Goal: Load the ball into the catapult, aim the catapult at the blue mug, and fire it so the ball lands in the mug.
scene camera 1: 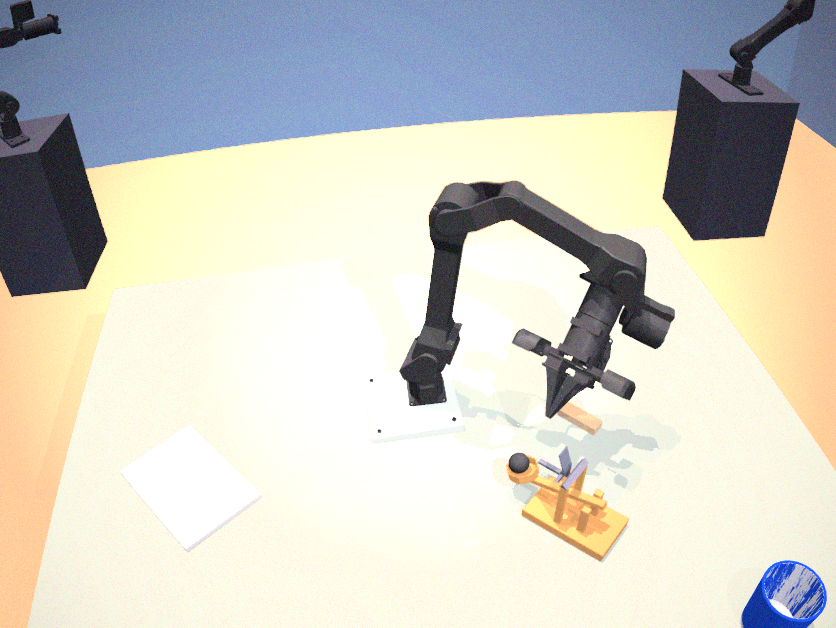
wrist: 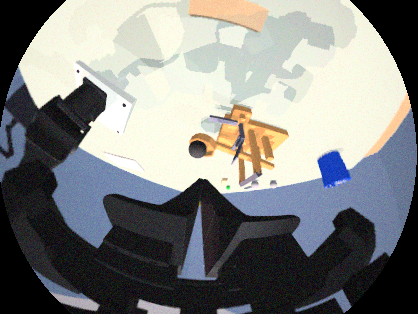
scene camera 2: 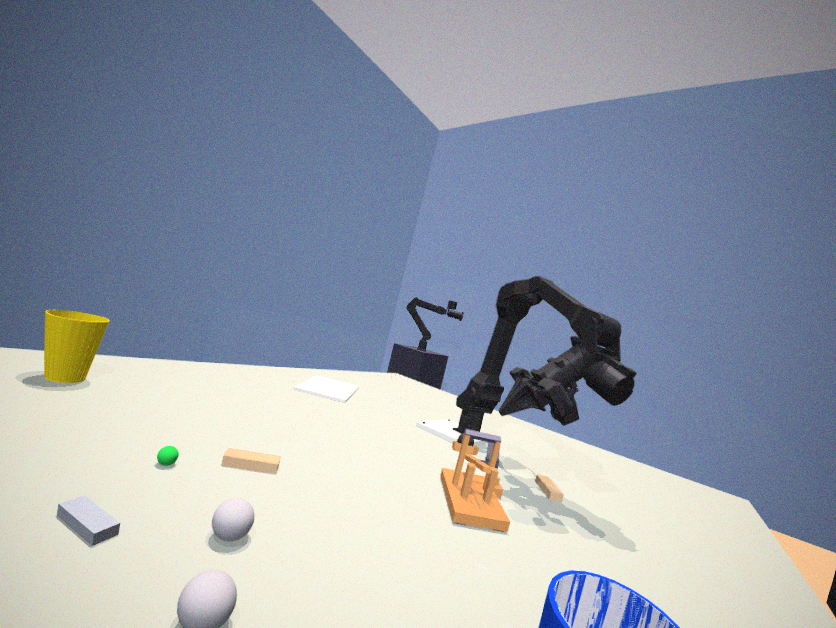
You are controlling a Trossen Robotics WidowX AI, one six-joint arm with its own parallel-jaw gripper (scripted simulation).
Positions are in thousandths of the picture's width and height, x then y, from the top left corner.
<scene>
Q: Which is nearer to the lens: the white sheet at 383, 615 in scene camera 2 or the grey block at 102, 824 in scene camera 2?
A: The grey block.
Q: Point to a yellow cup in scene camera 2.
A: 87, 541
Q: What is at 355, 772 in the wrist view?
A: My gripper.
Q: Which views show the orange wooden catapult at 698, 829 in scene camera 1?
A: Scene camera 1, the wrist view and scene camera 2: all of them.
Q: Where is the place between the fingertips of my gripper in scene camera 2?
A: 597, 658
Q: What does my gripper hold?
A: Nothing.
</scene>
